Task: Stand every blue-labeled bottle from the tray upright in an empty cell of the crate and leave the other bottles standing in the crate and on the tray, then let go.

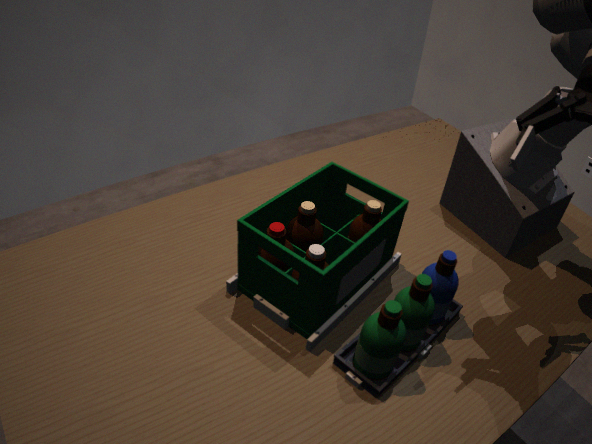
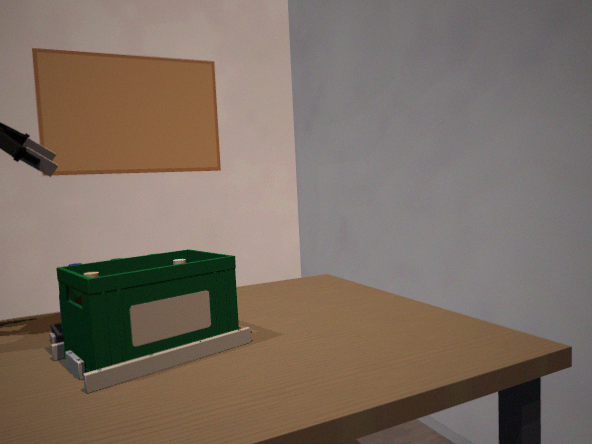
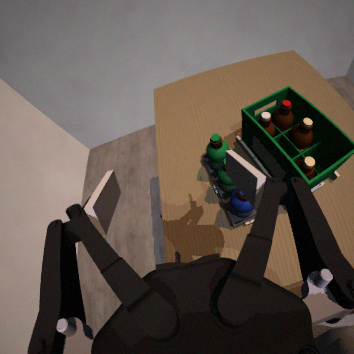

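A blue bottle (image 1: pixel 440 285) (image 3: pixel 241 205) stands upright at one end of the black tray (image 1: pixel 382 388), beside two green bottles (image 1: pixel 382 335) (image 1: pixel 415 306) standing in the same row. The green crate (image 1: pixel 315 305) (image 2: pixel 107 320) (image 3: pixel 325 130) holds brown bottles with a red cap (image 1: pixel 276 231), a white cap (image 1: pixel 316 251) and two tan caps (image 1: pixel 307 209) (image 1: pixel 373 206). Two crate cells look empty: the middle one on the tray side and a corner one diagonal to it. My gripper (image 2: pixel 48 162) (image 3: pixel 171 171) is open and empty, high above and away from the bottles.
Low light-coloured rails (image 1: pixel 350 305) (image 2: pixel 170 359) (image 3: pixel 252 156) border the crate on the wooden table (image 1: pixel 125 325) (image 2: pixel 375 345) (image 3: pixel 200 95). The tray sits beside the crate's long side. The grey robot base (image 1: pixel 482 200) stands near the tray's blue-bottle end.
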